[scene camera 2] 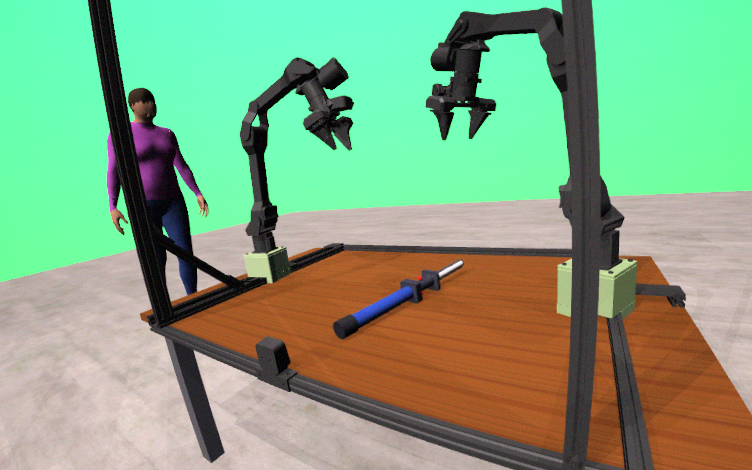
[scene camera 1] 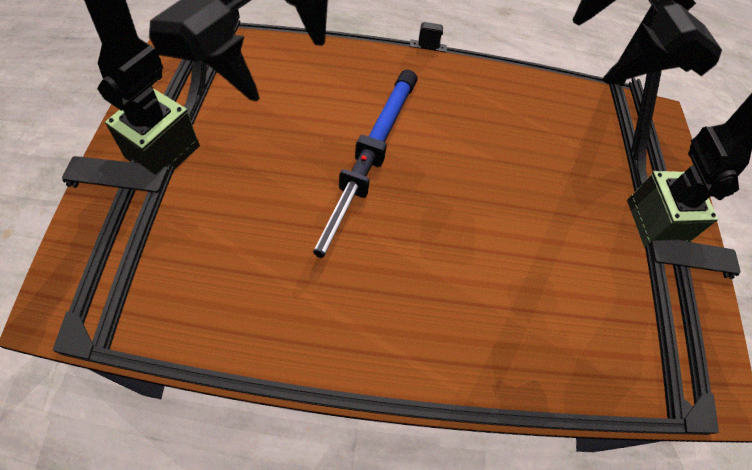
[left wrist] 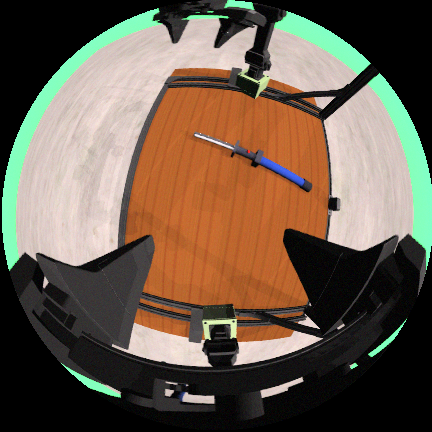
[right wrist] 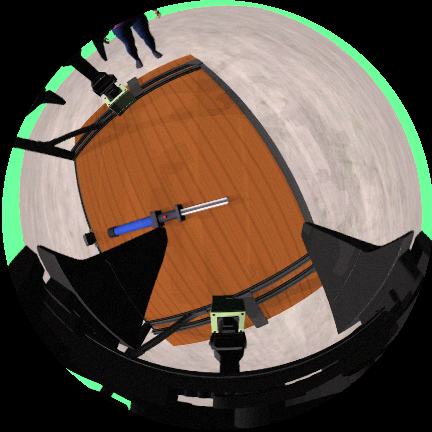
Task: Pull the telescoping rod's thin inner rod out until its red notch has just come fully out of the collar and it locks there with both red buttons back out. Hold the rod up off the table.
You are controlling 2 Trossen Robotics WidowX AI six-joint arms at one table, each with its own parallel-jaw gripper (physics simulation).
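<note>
The telescoping rod lies on the table. Its blue tube (scene camera 1: pixel 390 113) (scene camera 2: pixel 383 306) (left wrist: pixel 283 173) (right wrist: pixel 134 226) has a black end cap (scene camera 1: pixel 407 80) (scene camera 2: pixel 346 326). A dark collar (scene camera 1: pixel 361 166) (scene camera 2: pixel 427 283) with two square flanges joins it to the thin silver inner rod (scene camera 1: pixel 336 221) (scene camera 2: pixel 450 269) (left wrist: pixel 214 141) (right wrist: pixel 205 206). A red button (scene camera 1: pixel 363 157) (left wrist: pixel 248 151) (right wrist: pixel 165 217) shows on the collar, and red shows on two sides in scene camera 2. No red notch shows on the inner rod. My left gripper (scene camera 2: pixel 342 148) (left wrist: pixel 219 239) and right gripper (scene camera 2: pixel 458 138) (right wrist: pixel 235 227) are open and empty, high above the table.
A dark metal frame (scene camera 1: pixel 332 393) runs around the wooden table (scene camera 1: pixel 443 332). A small black box (scene camera 1: pixel 430 36) (scene camera 2: pixel 272 355) stands on its edge beyond the end cap. An upright post (scene camera 2: pixel 579 166) rises near the right arm's base. A person (scene camera 2: pixel 158 160) stands beyond the left arm.
</note>
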